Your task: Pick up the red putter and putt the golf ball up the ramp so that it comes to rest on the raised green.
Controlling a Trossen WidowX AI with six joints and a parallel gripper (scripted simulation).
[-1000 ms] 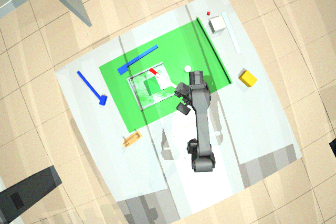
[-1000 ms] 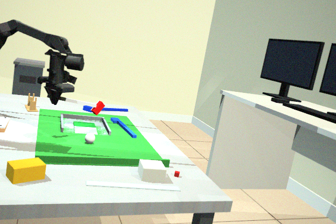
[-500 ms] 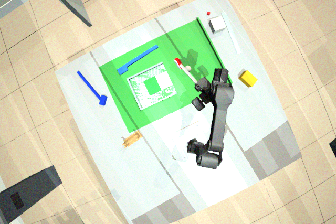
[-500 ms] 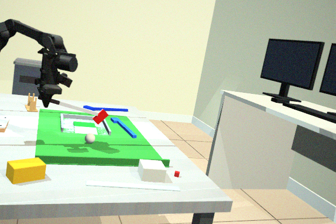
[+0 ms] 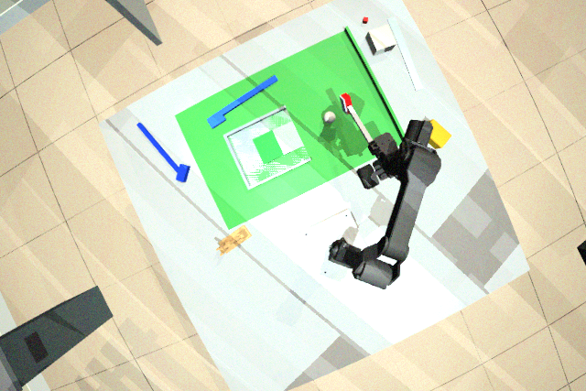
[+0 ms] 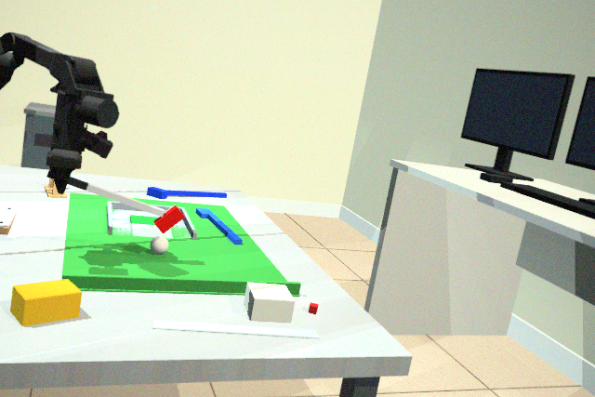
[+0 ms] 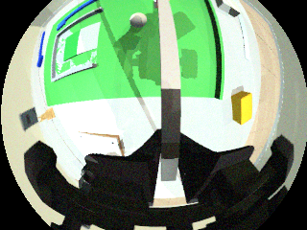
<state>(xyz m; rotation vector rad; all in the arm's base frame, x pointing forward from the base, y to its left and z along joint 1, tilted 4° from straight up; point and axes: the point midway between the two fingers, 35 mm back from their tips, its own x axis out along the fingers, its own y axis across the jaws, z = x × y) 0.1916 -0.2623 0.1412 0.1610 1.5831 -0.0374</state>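
Now: the red putter 12 cm ahead of my gripper tip and 1 cm to the right of it. The rest, counted from my gripper tip: white strip 36 cm to the right, 28 cm ahead, 14 cm below; white golf ball 23 cm ahead, 12 cm below, 2 cm to the left; yellow block 27 cm to the right, 12 cm below, 3 cm behind.
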